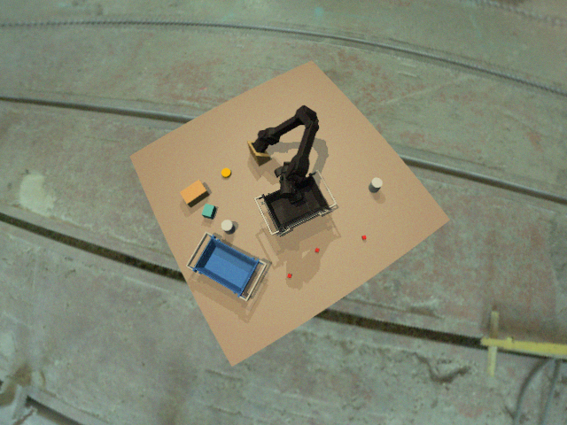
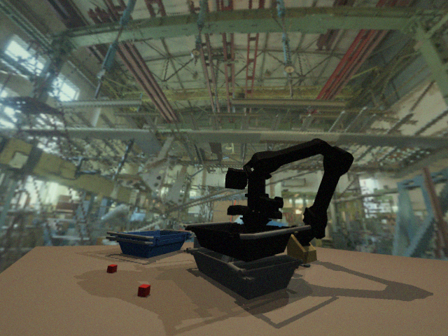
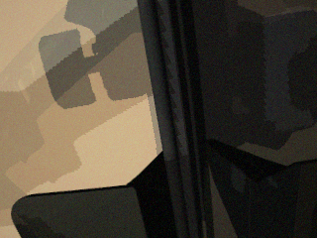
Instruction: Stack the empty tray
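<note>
Right now my gripper tip is 70 mm short of the black tray, 30 mm below it and 10 mm to the left of it. From my gripper tip the other things lie so: teal cube 390 mm to the right, 140 mm behind, 60 mm below; then orange box 420 mm to the right, 260 mm behind, 60 mm below; then yellow disc 290 mm behind, 220 mm to the right, 80 mm below.
</note>
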